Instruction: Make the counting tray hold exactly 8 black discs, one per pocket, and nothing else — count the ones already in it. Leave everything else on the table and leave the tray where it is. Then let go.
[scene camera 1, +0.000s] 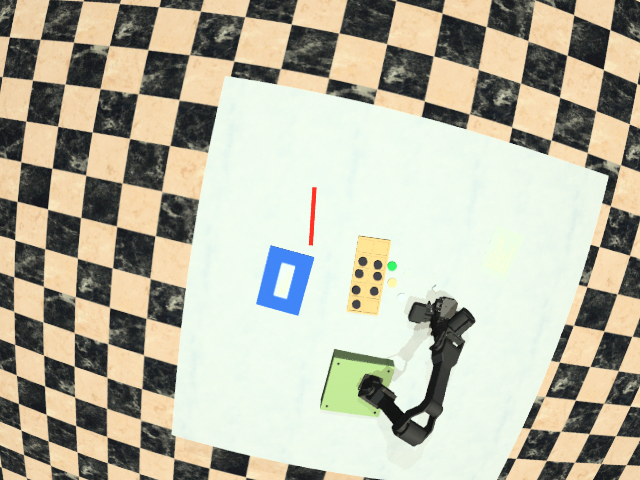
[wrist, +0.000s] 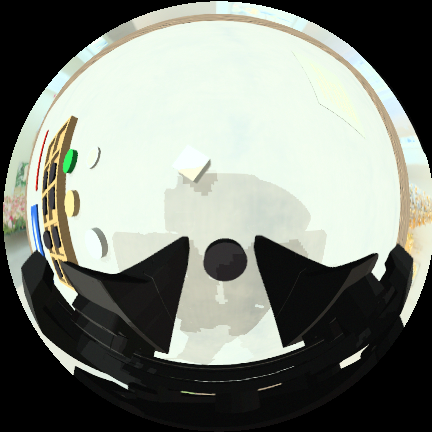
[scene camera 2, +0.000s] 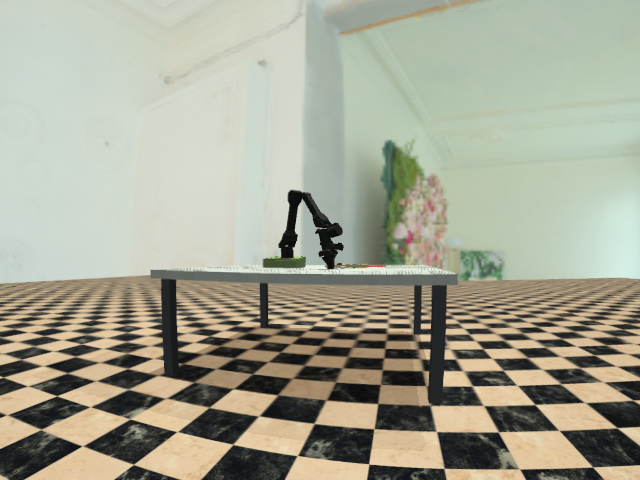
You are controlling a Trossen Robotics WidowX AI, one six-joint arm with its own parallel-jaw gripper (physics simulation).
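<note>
The wooden counting tray [scene camera 1: 374,246] [wrist: 73,125] lies mid-table, with two columns of pockets. Several black discs sit in it, one per pocket. In scene camera 1, both pockets of the top row are empty, and so is the bottom row's right pocket. A loose black disc [wrist: 225,260] lies flat on the table between the fingers in the wrist view; the arm hides it in scene camera 1. My gripper [wrist: 221,241] [scene camera 2: 330,267] is partly open, pointing down low over the table, right of the tray. The fingers stand apart on both sides of the disc, with a gap on each side.
A green disc [scene camera 1: 392,266] [wrist: 70,161], a yellow disc [scene camera 1: 392,282] [wrist: 73,203] and two whitish discs [wrist: 94,157] [wrist: 96,243] lie beside the tray. A white block [wrist: 192,163] lies beyond the gripper. A blue frame [scene camera 1: 264,289], red strip [scene camera 1: 312,217] and pale sheet [scene camera 1: 503,253] lie farther off.
</note>
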